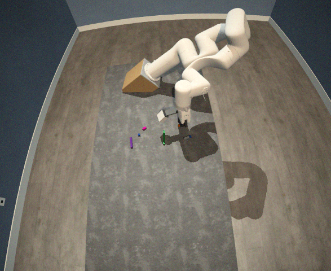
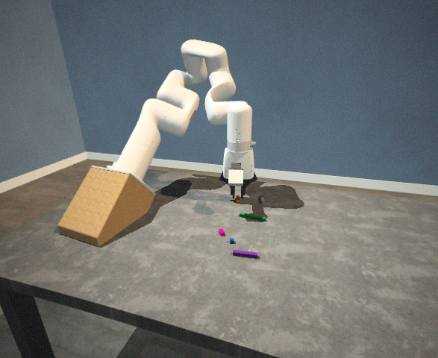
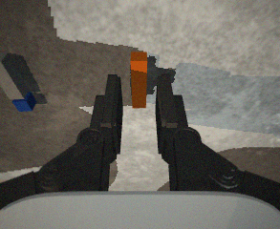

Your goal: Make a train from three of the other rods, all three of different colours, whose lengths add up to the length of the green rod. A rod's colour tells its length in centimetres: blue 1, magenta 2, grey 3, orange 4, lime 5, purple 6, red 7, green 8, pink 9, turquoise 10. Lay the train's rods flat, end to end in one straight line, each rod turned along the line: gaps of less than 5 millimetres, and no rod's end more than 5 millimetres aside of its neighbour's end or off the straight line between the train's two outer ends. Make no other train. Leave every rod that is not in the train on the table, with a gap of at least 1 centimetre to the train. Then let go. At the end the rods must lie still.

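Right now the orange rod is 3 cm below my hand. Also, from my hand: magenta rod: 20 cm to the right, 3 cm below, 3 cm ahead; green rod: 9 cm to the right, 8 cm ahead, 3 cm below; grey rod: 8 cm ahead, 3 cm to the left, 3 cm below.
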